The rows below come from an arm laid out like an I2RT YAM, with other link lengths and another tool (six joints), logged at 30 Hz.
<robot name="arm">
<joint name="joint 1" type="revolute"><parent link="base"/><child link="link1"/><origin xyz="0.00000 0.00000 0.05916" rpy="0.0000 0.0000 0.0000"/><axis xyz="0 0 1"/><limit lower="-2.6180" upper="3.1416"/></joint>
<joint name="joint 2" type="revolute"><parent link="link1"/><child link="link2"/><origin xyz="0.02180 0.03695 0.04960" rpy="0.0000 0.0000 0.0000"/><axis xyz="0 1 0"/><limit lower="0.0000" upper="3.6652"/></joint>
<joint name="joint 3" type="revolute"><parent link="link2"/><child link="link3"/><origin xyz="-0.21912 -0.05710 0.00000" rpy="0.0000 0.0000 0.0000"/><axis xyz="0 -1 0"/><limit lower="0.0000" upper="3.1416"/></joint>
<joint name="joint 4" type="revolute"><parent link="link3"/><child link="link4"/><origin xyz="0.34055 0.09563 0.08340" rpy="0.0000 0.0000 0.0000"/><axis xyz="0 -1 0"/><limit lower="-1.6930" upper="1.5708"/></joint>
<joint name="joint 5" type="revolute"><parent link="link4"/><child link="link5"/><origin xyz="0.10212 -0.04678 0.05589" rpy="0.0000 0.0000 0.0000"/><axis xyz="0 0 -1"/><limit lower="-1.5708" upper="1.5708"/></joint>
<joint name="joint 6" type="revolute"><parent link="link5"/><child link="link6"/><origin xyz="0.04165 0.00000 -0.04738" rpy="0.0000 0.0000 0.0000"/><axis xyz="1 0 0"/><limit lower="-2.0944" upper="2.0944"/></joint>
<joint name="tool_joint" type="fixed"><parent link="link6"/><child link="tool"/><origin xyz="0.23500 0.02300 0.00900" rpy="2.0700 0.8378 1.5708"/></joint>
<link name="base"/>
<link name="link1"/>
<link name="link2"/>
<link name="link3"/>
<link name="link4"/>
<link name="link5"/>
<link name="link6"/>
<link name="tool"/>
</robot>
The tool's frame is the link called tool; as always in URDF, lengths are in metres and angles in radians.
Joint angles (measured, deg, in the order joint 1, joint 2, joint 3, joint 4, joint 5, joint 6), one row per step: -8.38, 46.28, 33.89, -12.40, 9.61, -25.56; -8.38, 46.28, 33.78, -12.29, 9.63, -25.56; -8.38, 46.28, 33.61, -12.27, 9.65, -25.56; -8.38, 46.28, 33.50, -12.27, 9.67, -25.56; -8.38, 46.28, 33.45, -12.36, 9.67, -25.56; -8.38, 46.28, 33.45, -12.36, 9.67, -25.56; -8.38, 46.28, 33.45, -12.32, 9.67, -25.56; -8.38, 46.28, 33.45, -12.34, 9.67, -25.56; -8.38, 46.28, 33.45, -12.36, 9.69, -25.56; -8.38, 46.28, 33.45, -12.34, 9.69, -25.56; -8.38, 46.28, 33.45, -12.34, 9.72, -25.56; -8.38, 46.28, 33.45, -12.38, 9.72, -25.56; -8.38, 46.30, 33.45, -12.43, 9.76, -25.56; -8.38, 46.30, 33.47, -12.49, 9.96, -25.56; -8.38, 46.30, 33.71, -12.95, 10.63, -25.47; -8.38, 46.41, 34.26, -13.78, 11.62, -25.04; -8.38, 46.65, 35.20, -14.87, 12.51, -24.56; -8.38, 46.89, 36.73, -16.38, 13.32, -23.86; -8.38, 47.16, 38.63, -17.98, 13.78, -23.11
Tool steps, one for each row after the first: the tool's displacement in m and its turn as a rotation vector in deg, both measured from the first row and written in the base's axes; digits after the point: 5 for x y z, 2 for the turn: -0.00001, -0.00010, -0.00067, -0.01, 0.00, -0.02; -0.00040, -0.00014, -0.00261, 0.01, 0.15, -0.04; -0.00070, -0.00019, -0.00395, 0.01, 0.26, -0.05; -0.00107, -0.00013, -0.00510, 0.03, 0.40, -0.05; -0.00107, -0.00013, -0.00510, 0.03, 0.40, -0.05; -0.00097, -0.00015, -0.00486, 0.03, 0.36, -0.05; -0.00102, -0.00014, -0.00498, 0.03, 0.38, -0.05; -0.00109, -0.00023, -0.00510, 0.02, 0.40, -0.07; -0.00104, -0.00024, -0.00498, 0.02, 0.38, -0.07; -0.00107, -0.00038, -0.00497, 0.01, 0.38, -0.10; -0.00118, -0.00036, -0.00521, 0.02, 0.42, -0.10; -0.00135, -0.00053, -0.00570, 0.01, 0.49, -0.14; -0.00168, -0.00146, -0.00578, -0.07, 0.55, -0.32; -0.00301, -0.00453, -0.00548, -0.24, 0.78, -0.96; -0.00490, -0.00906, -0.00445, -0.24, 1.09, -2.04; -0.00646, -0.01315, -0.00145, -0.17, 1.38, -3.04; -0.00772, -0.01688, 0.00626, 0.10, 1.41, -4.07; -0.00811, -0.01904, 0.01752, 0.53, 1.16, -4.80
